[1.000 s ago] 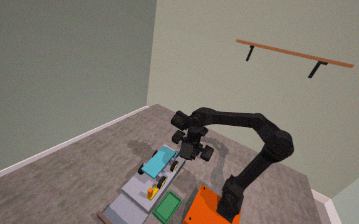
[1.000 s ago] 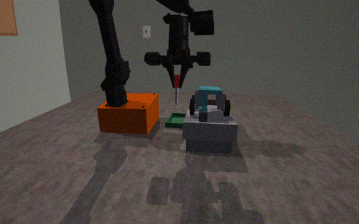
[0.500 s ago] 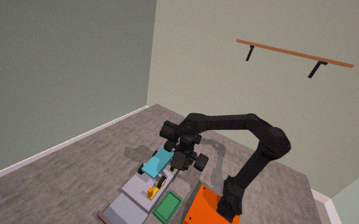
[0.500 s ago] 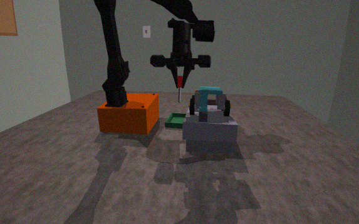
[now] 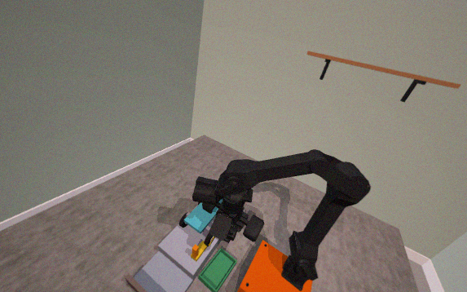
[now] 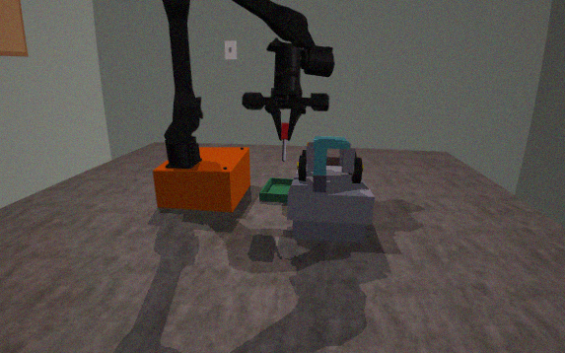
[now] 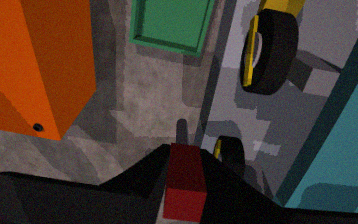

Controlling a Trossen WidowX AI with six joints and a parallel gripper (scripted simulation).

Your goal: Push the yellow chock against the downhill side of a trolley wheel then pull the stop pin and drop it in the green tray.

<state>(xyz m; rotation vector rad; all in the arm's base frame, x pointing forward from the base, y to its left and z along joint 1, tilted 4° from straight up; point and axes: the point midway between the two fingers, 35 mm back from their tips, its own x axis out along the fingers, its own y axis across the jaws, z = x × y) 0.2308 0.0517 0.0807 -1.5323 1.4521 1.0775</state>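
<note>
My gripper tip is 16 cm above the green tray, 6 cm to the right of it and 3 cm past it. The rest, counted from my gripper tip: red-headed stop pin: right at my gripper tip; trolley: 10 cm ahead, 4 cm below; yellow chock: 9 cm to the left, 7 cm below, 5 cm ahead.
</note>
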